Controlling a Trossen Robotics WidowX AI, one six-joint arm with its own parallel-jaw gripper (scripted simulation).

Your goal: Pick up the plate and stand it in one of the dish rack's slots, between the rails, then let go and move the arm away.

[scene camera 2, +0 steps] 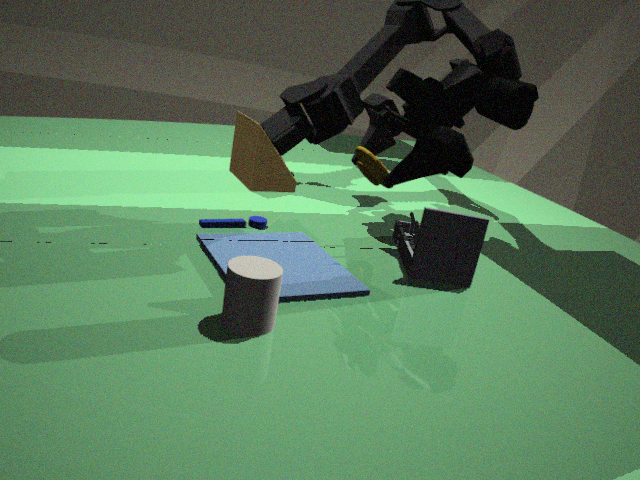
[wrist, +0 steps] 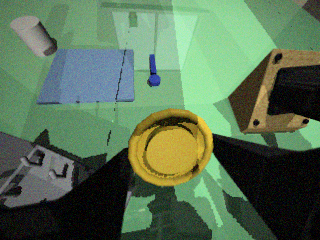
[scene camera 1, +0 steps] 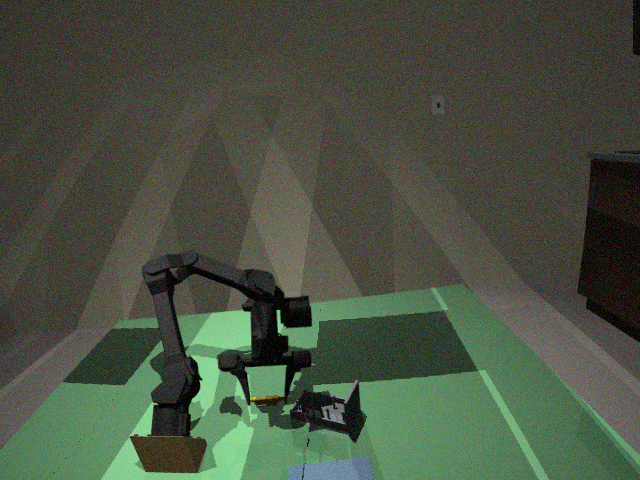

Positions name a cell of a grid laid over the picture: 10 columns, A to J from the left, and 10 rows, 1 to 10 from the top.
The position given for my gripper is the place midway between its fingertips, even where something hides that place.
Note:
My gripper (scene camera 2: F4) carries a yellow plate (wrist: F7). Also in view: a dish rack (scene camera 2: G6) and a light blue mat (scene camera 2: E6).
The dish rack also shows in scene camera 1 (scene camera 1: F9). My gripper is seen too in the wrist view (wrist: F7) and in scene camera 1 (scene camera 1: E9). The light blue mat shows as well in the wrist view (wrist: C4).

